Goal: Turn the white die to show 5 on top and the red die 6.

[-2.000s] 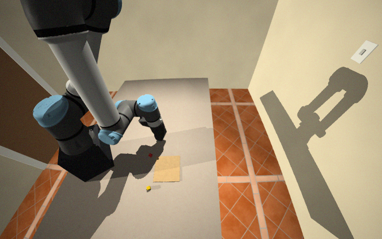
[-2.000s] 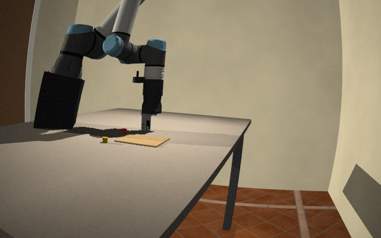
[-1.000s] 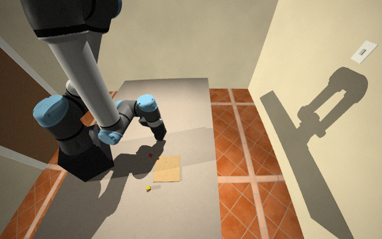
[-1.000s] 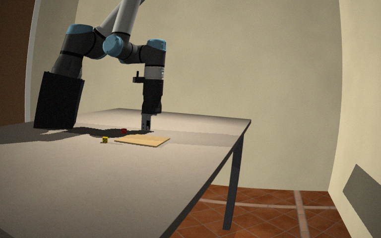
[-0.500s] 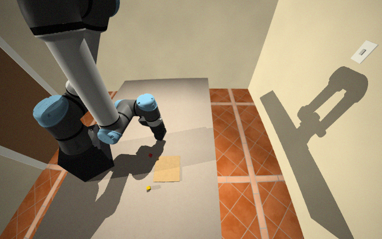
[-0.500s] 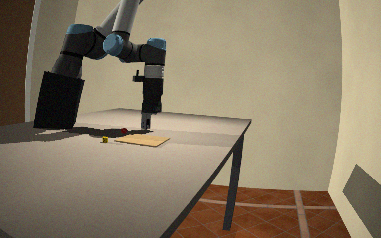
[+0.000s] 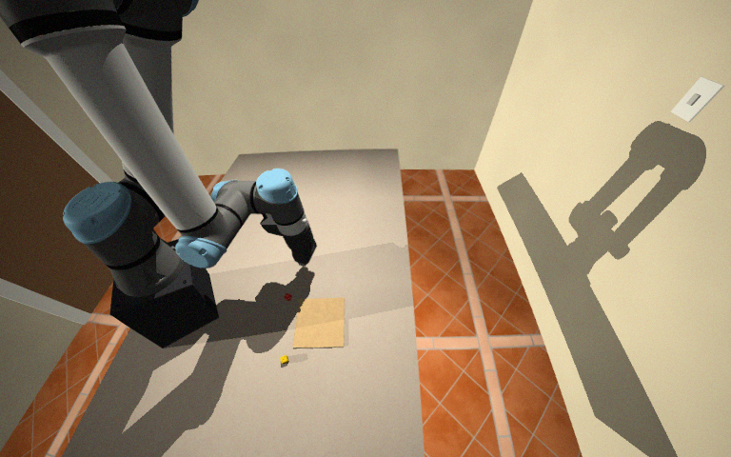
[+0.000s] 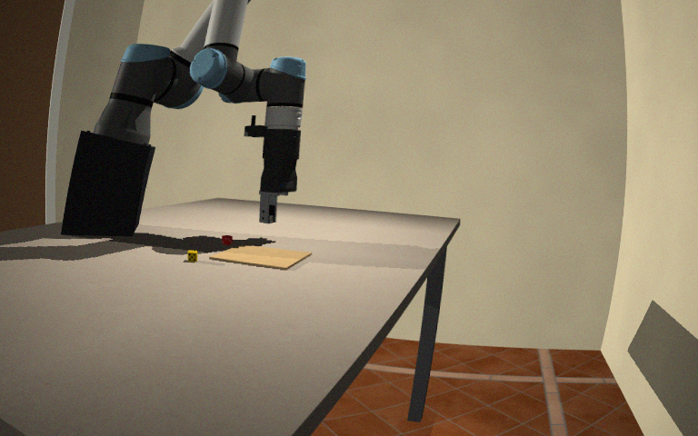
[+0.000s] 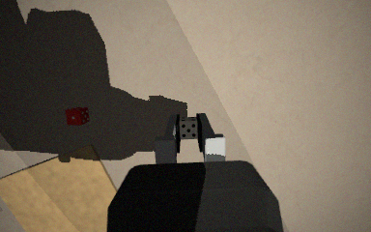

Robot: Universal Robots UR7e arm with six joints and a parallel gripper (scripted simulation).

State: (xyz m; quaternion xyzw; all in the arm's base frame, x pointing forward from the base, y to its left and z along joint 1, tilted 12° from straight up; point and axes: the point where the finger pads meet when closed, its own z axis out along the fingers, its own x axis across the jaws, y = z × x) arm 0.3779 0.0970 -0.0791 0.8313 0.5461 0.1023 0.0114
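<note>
My gripper is now 190 mm to the left of the tan mat, 50 mm short of it and 50 mm above it. Round my hand: white die 10 mm below; yellow die 280 mm to the right, 50 mm behind, 40 mm below; red die 100 mm to the right, 50 mm behind, 40 mm below.
</note>
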